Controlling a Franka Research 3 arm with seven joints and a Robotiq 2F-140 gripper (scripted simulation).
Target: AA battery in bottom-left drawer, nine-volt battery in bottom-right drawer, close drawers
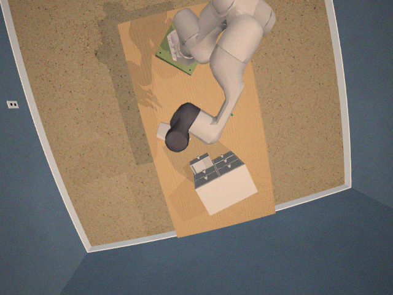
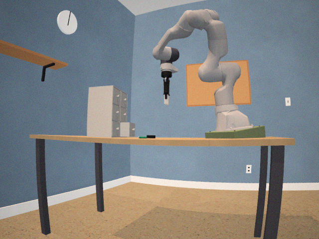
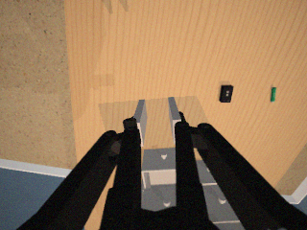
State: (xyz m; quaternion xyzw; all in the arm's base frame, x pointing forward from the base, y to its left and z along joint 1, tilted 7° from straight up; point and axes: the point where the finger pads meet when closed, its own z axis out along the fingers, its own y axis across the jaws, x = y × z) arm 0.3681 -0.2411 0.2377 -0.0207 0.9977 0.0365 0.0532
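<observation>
The black nine-volt battery is 70 mm ahead of my hand, 190 mm to the left of it and 250 mm below it. The rest, counted from my hand: red AA battery (390 mm ahead, 120 mm to the left, 250 mm below); then green AA battery (70 mm ahead, 330 mm to the left, 260 mm below).
</observation>
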